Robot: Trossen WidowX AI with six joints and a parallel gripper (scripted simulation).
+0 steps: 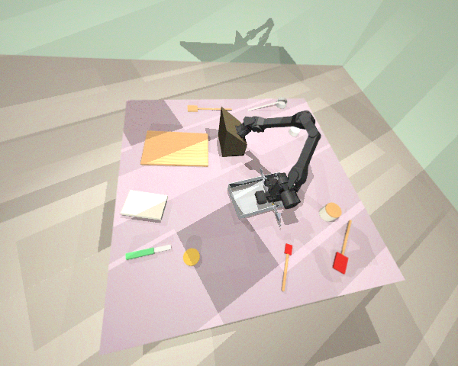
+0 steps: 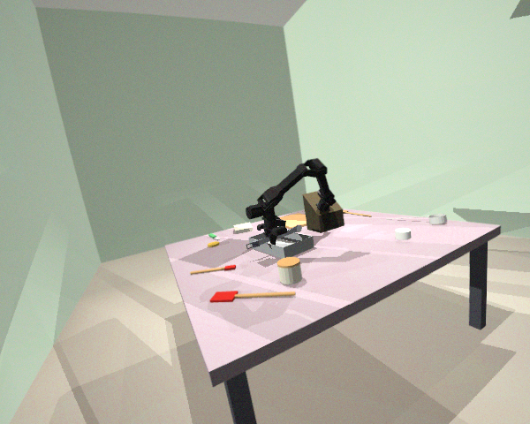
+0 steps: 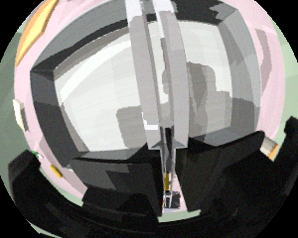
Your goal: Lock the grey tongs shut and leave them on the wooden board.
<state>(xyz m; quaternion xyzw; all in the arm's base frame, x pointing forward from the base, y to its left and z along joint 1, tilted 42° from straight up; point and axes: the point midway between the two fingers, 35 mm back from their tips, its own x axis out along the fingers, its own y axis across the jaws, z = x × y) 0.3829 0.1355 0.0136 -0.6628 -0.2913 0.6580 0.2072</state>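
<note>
Now: the roasting tin 5 cm behind my gripper tip and 4 cm to the right of it. From my gripper tip the other things lie so: cork-lidded jar: 9 cm ahead, 31 cm to the left; then white cup: 50 cm behind, 31 cm to the left, 1 cm below; then yellow disc: 22 cm ahead, 40 cm to the right, 2 cm below.
</note>
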